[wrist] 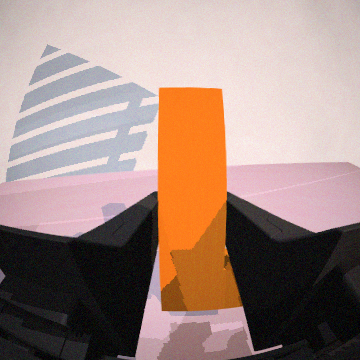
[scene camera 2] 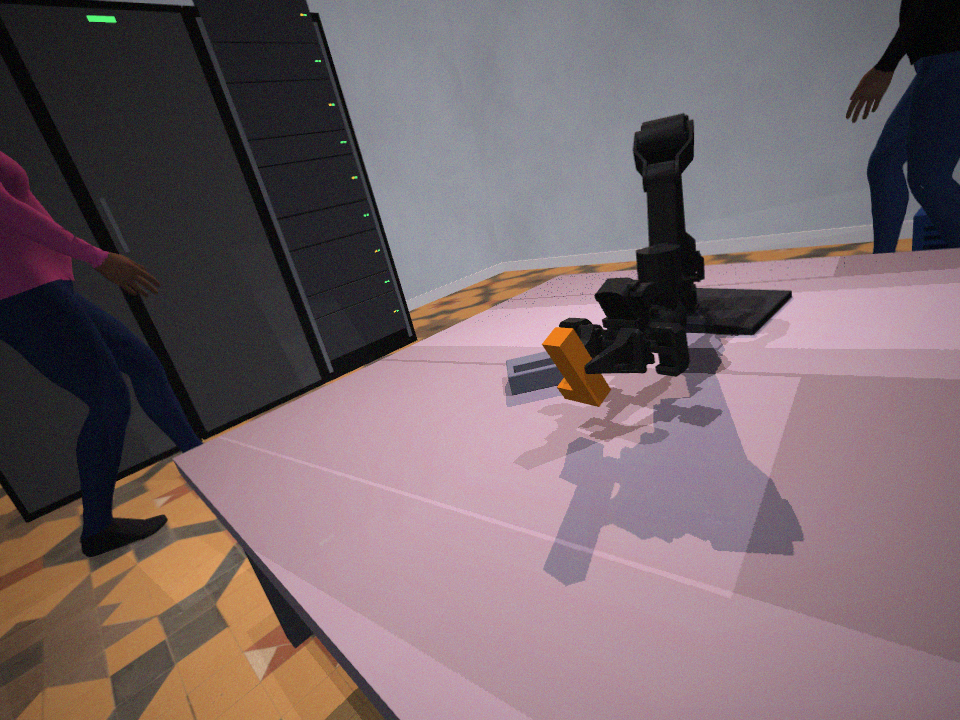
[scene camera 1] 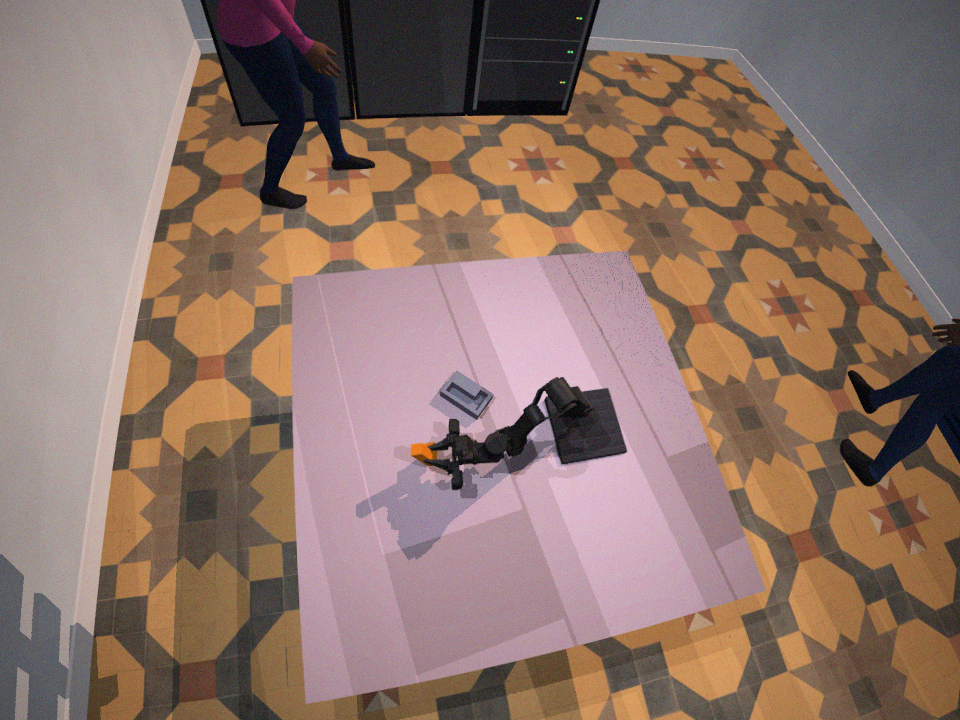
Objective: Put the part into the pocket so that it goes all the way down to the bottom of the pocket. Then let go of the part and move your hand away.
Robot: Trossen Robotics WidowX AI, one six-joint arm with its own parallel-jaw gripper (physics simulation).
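Frame: origin at the arm's base, x ahead, y left, z up, level; millimetres.
Where they show: gripper, between the fingertips: [wrist: 189, 198] [scene camera 2: 575, 368] [scene camera 1: 423, 455].
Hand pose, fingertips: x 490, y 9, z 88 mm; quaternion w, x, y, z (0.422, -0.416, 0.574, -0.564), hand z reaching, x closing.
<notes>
Each offset is from my fingertips to the top centre of the thing. Level surfaces: height alone.
My gripper [scene camera 1: 435, 454] [scene camera 2: 581, 351] [wrist: 189, 198] is shut on an orange part @(8 mm back, 13 mm right, 56 mm up) [scene camera 1: 421, 451] [scene camera 2: 570, 359] [wrist: 192, 140]. The part is a bar with a short foot at its lower end in scene camera 2. It leans there, its top to the left, and is held above the table. In the wrist view it stands upright between the fingertips. A grey-blue block @(199 mm back, 168 mm right, 75 mm down) [scene camera 1: 469, 388] [scene camera 2: 533, 382] with an L-shaped pocket in its top lies on the table. In scene camera 1 it is up and right of the part, apart from it. In scene camera 2 the part hides the block's right end.
The pink table @(111 mm down) [scene camera 1: 364, 620] [scene camera 2: 387, 558] [wrist: 310, 192] carries the arm's dark base plate [scene camera 1: 593, 441] [scene camera 2: 736, 310], to the right of the block in scene camera 1. Dark cabinets [scene camera 1: 410, 58] [scene camera 2: 116, 193] and two people [scene camera 1: 290, 93] [scene camera 1: 907, 403] are beyond the table's edges.
</notes>
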